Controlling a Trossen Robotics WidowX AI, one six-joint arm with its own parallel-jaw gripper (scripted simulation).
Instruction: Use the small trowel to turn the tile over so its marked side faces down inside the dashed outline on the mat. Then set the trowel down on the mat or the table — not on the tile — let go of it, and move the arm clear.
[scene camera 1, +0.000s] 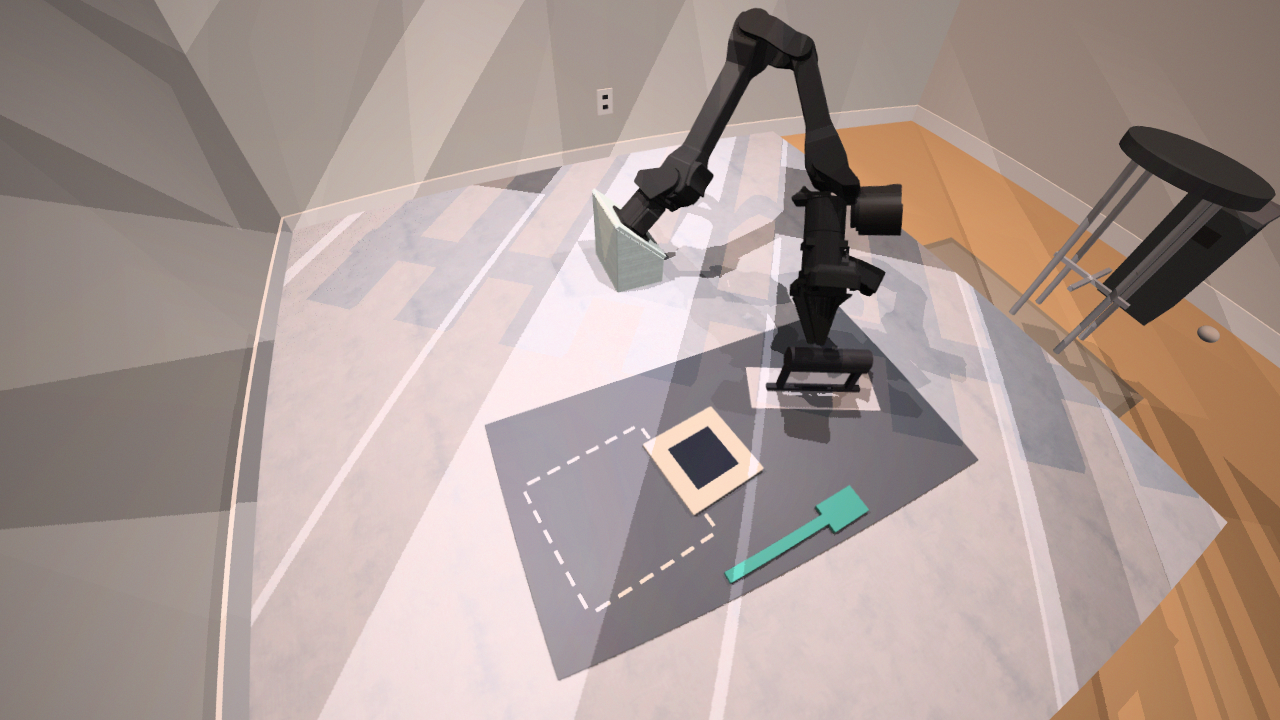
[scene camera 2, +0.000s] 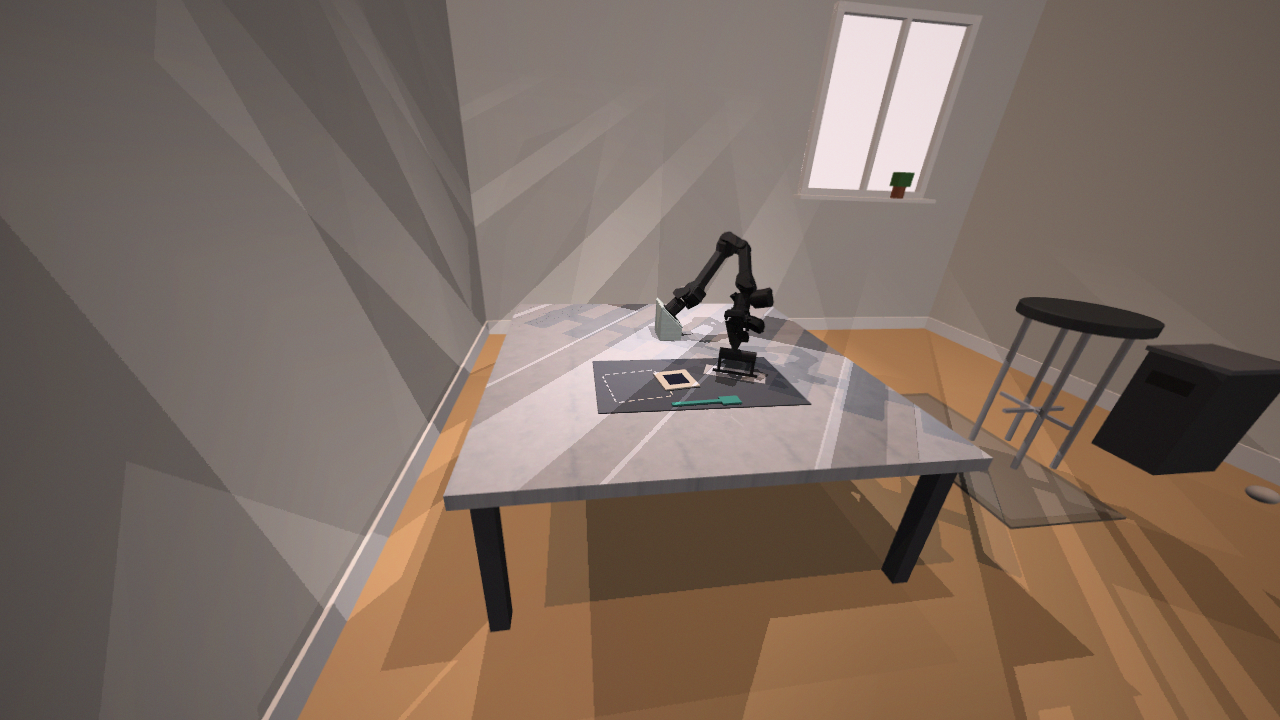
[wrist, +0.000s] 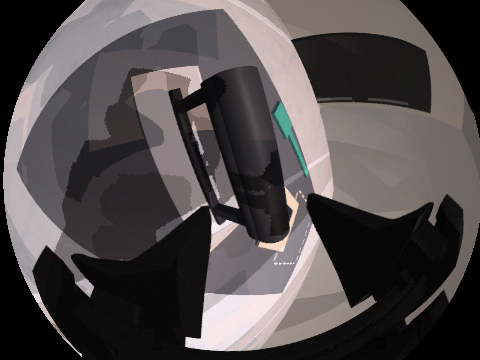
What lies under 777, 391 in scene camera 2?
A dark grey mat.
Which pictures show my gripper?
Scene camera 1, scene camera 2 and the wrist view: all of them.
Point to a dark grey mat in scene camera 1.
614, 518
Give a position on a tile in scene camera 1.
At 702, 458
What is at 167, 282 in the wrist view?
My gripper.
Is my gripper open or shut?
Open.
